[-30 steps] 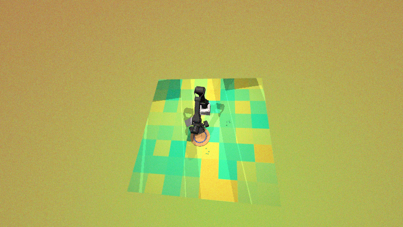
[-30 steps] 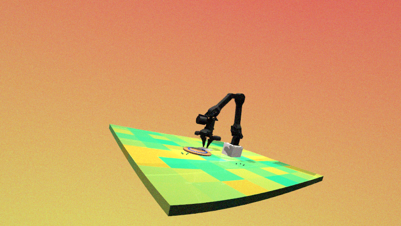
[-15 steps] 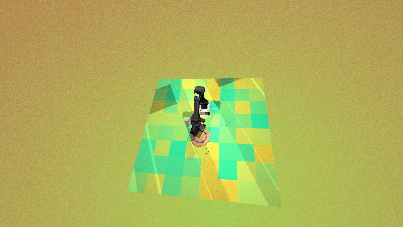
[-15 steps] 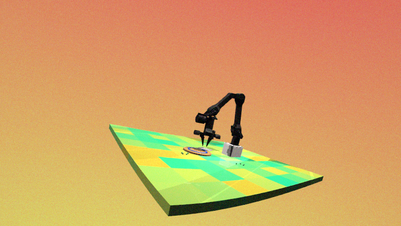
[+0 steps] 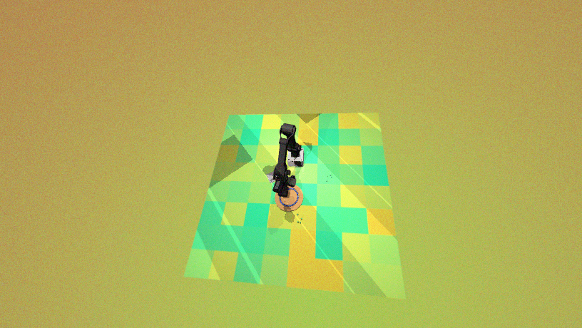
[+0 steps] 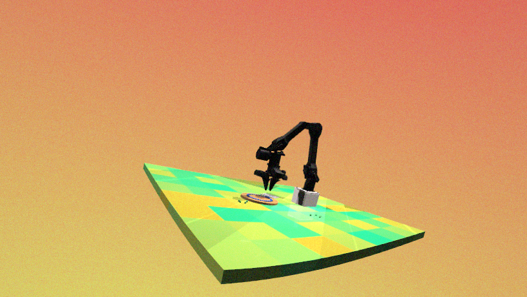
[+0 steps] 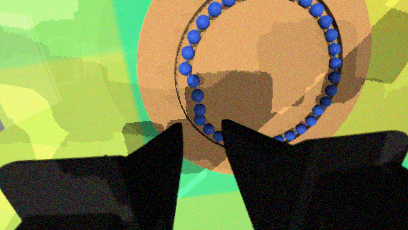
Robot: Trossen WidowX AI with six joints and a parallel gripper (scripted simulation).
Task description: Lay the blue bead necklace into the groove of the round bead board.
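Now: gripper tip 60 mm short of the round bead board, 10 mm to the right of it and 40 mm above it. The rest, counted from my gripper tip: flat grey piece (120 mm behind, 90 mm to the right, 50 mm below).
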